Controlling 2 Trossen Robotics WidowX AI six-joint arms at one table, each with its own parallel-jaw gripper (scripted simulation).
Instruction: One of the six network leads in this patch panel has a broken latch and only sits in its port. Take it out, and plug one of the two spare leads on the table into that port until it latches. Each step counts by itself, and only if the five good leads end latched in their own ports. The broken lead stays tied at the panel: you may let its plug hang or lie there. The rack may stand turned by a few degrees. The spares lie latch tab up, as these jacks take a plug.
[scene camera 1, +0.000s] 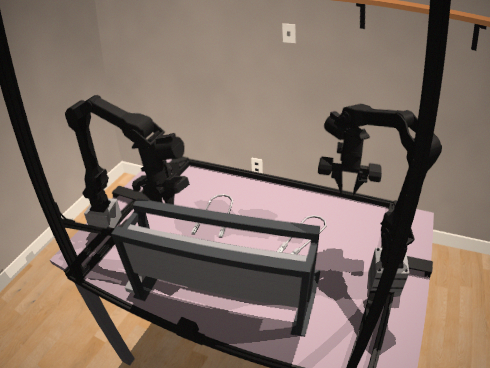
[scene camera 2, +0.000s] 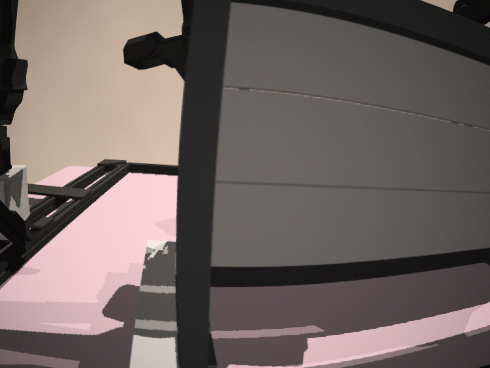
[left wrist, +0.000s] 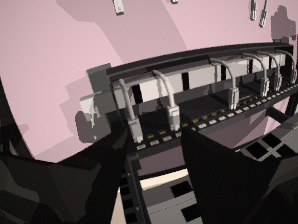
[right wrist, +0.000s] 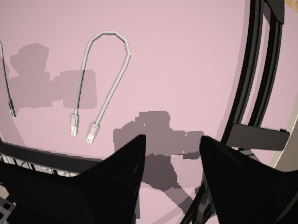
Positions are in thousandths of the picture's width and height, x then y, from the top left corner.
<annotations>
My left gripper (scene camera 1: 342, 572) is 112 cm from the lens. My right gripper (scene camera 1: 709, 526): 114 cm from the lens. A rack frame (scene camera 1: 554, 784): 88 cm from the lens.
</annotations>
